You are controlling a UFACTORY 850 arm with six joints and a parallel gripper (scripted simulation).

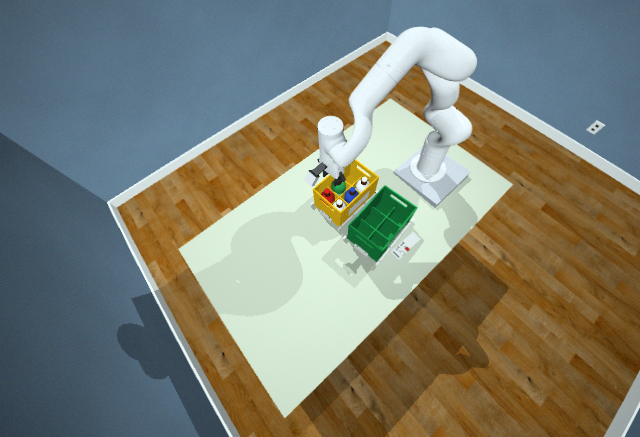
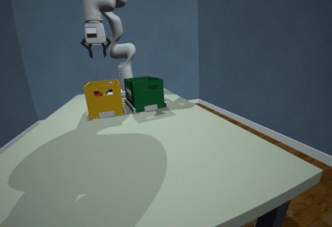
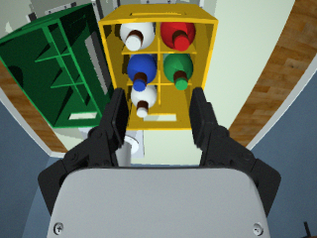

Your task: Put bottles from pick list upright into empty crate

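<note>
The blue-label bottle lies 250 mm below my hand, 100 mm behind it and 30 mm to the left of it. From my hand the other things lie so: red bottle (250 mm below, 40 mm to the right); then green bottle (250 mm below, 90 mm behind, 60 mm to the right); then yellow crate (250 mm below, 100 mm behind, 10 mm to the right).
</note>
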